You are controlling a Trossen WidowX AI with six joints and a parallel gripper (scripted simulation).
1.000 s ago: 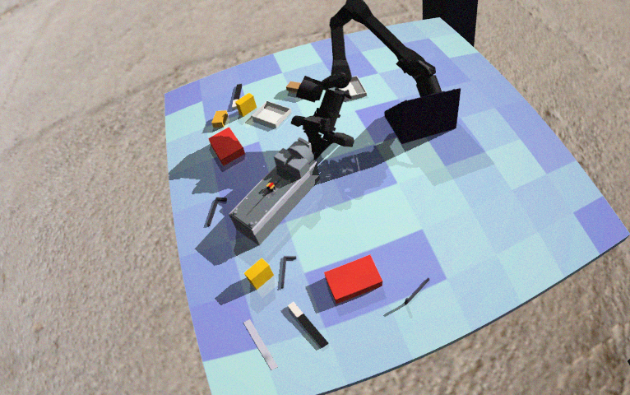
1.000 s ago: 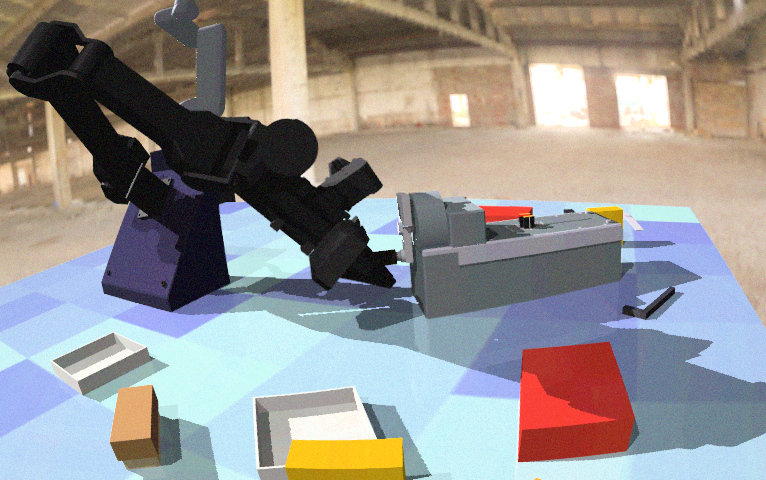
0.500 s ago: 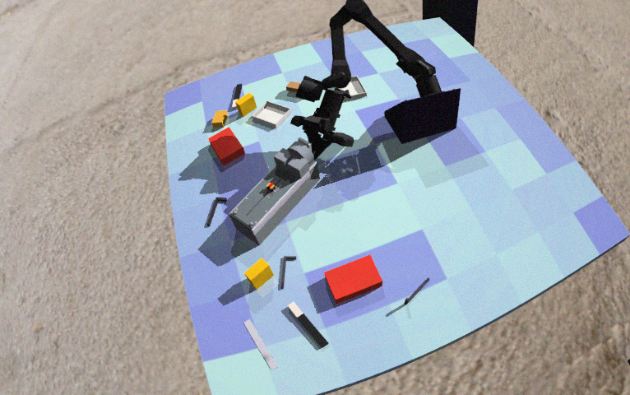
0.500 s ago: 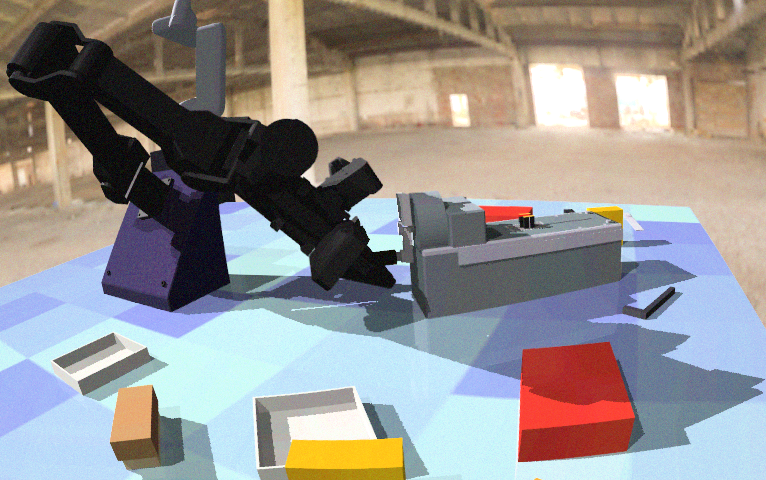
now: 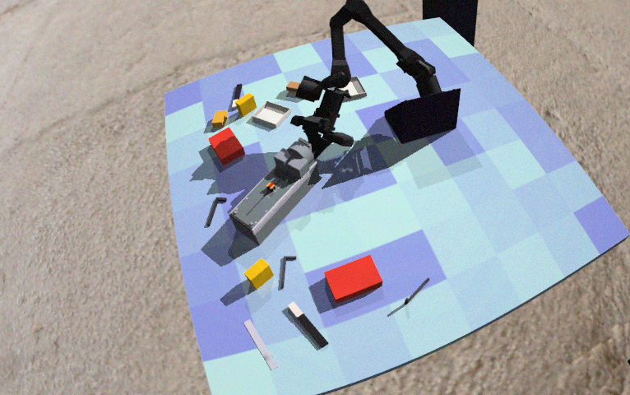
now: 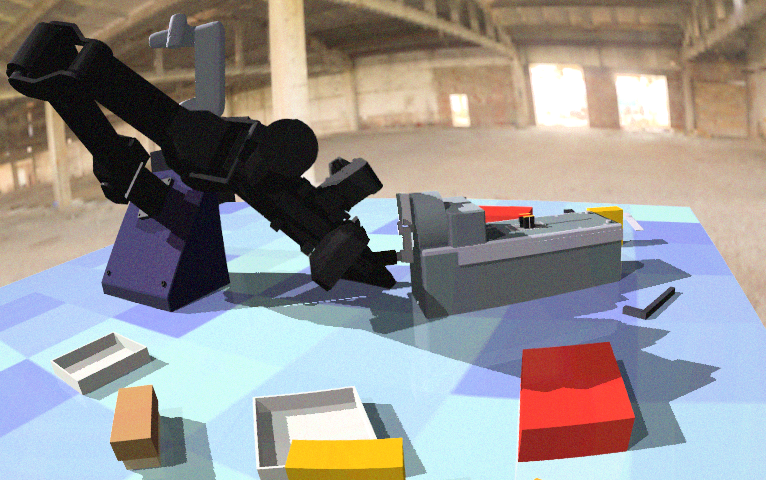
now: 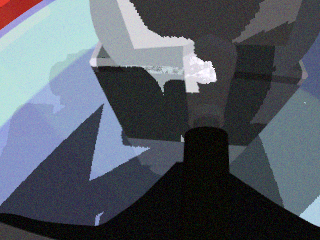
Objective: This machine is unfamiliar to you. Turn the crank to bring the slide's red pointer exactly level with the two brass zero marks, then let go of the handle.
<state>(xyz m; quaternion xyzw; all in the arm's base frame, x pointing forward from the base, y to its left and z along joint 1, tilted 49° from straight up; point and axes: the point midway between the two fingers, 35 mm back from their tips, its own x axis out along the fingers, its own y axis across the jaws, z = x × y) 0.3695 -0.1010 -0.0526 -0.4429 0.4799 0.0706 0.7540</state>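
Right now my gripper tip is 20 mm past the dark crank handle, 10 mm to the left of it and 30 mm below it. Also, from my gripper tip: red pointer 140 mm ahead, 80 mm to the left, 50 mm above; then tan block 80 mm behind, 340 mm to the right, 20 mm below.
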